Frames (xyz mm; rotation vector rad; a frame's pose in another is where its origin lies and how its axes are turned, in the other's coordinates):
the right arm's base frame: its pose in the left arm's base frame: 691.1 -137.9 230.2 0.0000 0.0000 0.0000
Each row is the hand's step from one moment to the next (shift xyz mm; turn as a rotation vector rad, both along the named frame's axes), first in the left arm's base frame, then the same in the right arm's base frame.
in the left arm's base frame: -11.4 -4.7 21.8 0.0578 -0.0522 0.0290
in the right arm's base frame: -11.4 -4.7 21.8 0.0578 -0.0522 0.0290
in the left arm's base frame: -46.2 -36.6 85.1 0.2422 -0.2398 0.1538
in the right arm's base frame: -46.2 -36.6 85.1 0.2422 -0.2398 0.1538
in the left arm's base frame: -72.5 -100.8 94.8 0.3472 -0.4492 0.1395
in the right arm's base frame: -72.5 -100.8 94.8 0.3472 -0.4492 0.1395
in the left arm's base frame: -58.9 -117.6 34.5 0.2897 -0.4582 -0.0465
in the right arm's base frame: -58.9 -117.6 34.5 0.2897 -0.4582 -0.0465
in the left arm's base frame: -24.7 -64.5 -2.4 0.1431 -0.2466 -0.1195
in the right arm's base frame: -24.7 -64.5 -2.4 0.1431 -0.2466 -0.1195
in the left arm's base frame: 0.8 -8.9 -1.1 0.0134 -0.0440 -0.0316
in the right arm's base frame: 0.8 -8.9 -1.1 0.0134 -0.0440 -0.0316
